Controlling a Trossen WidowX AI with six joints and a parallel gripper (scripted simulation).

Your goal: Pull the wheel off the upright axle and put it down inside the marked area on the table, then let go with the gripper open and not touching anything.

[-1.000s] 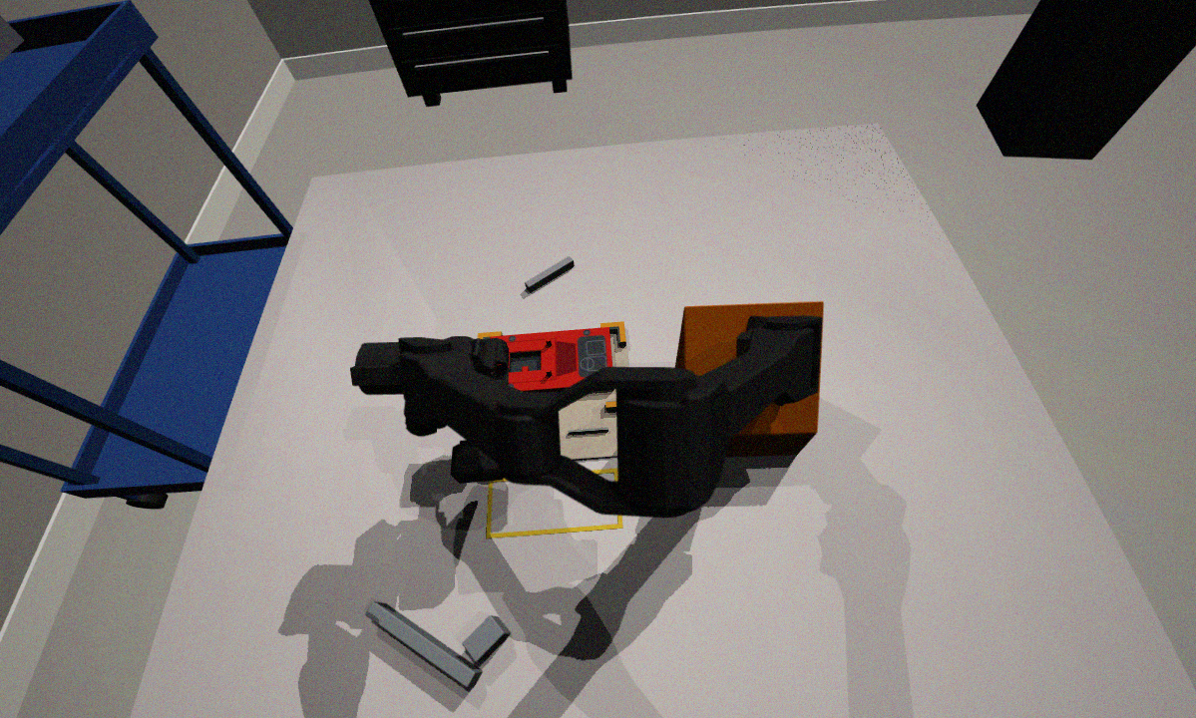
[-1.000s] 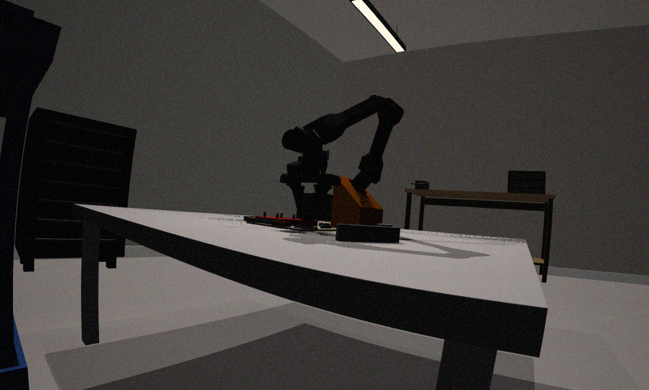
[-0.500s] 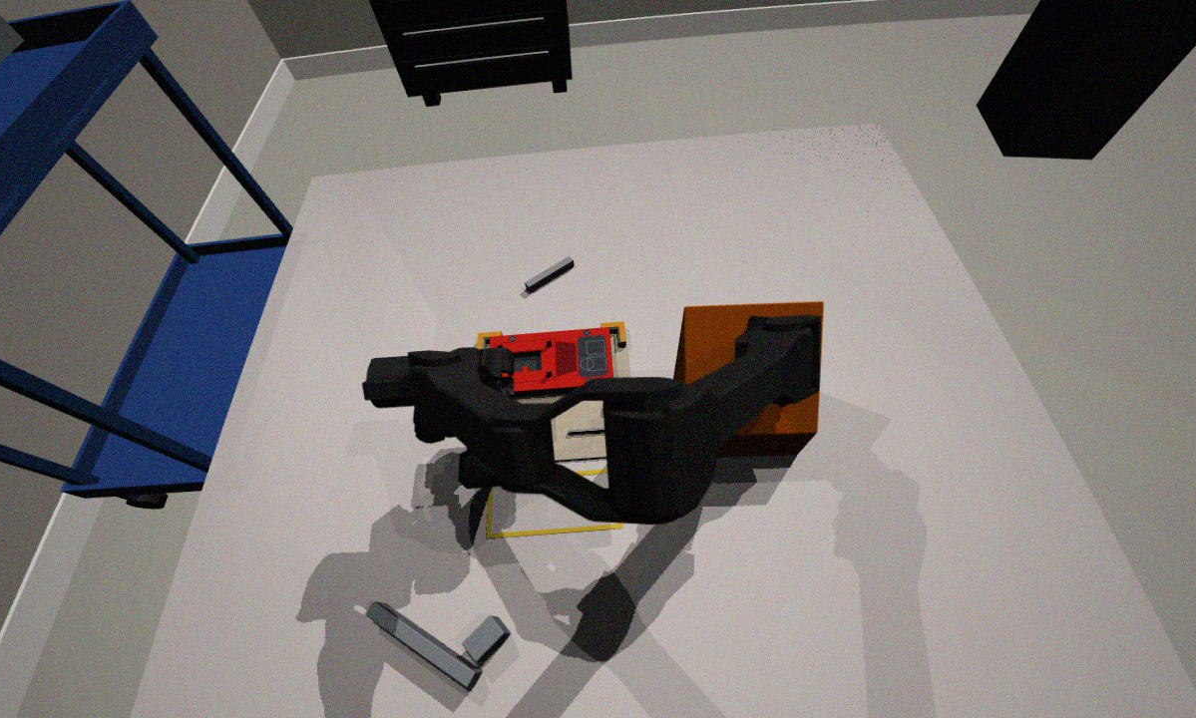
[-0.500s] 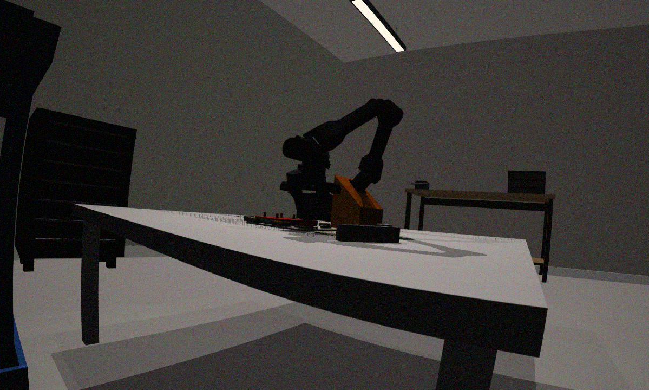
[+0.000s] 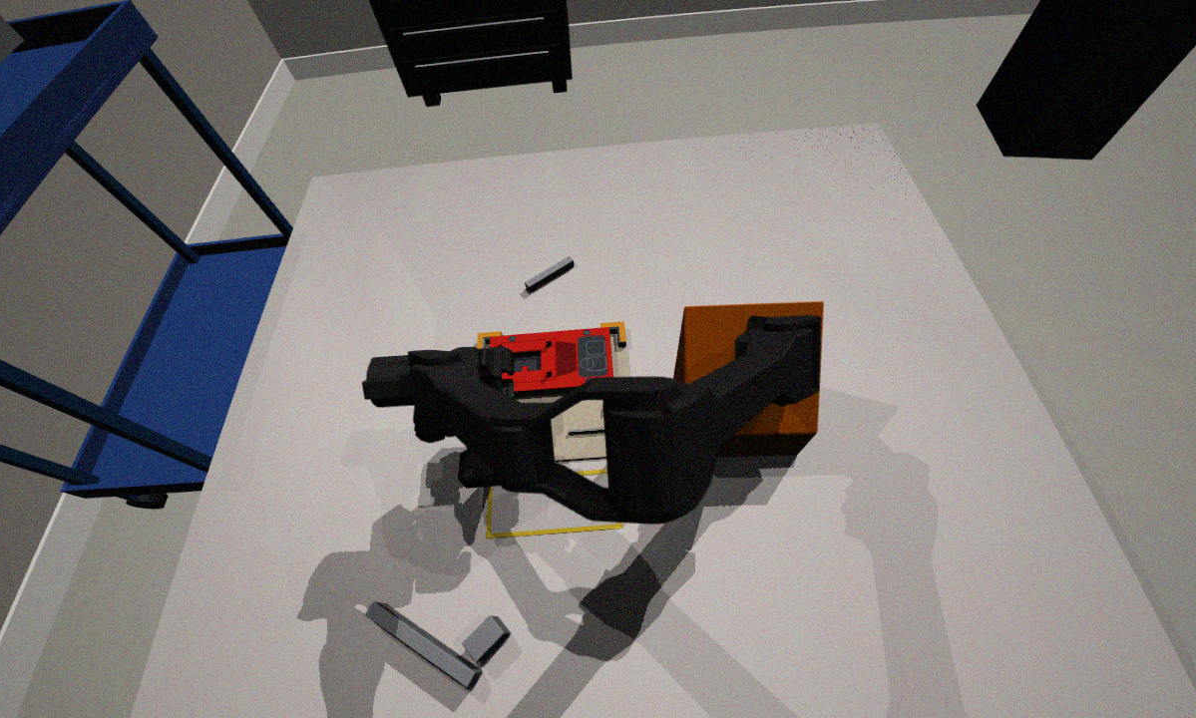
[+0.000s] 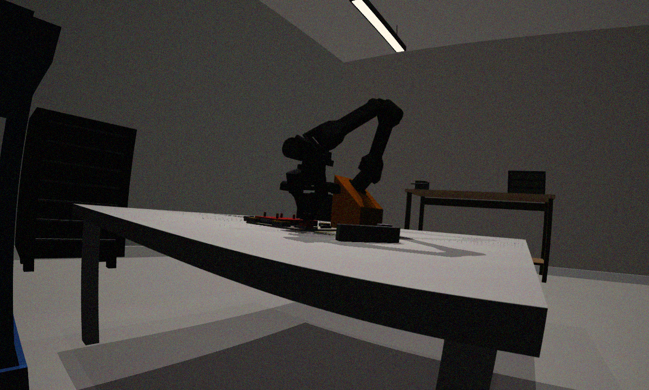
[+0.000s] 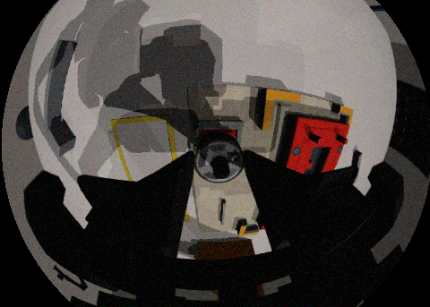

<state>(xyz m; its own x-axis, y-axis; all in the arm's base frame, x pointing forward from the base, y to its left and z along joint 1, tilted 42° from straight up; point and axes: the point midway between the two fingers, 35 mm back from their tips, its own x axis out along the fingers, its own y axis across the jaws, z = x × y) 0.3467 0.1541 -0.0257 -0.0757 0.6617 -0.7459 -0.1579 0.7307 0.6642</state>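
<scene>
Right now my gripper tip is right at the grey wheel. The rest, counted from my gripper tip: grey bar: 20 mm behind, 330 mm to the right, 30 mm below.
</scene>
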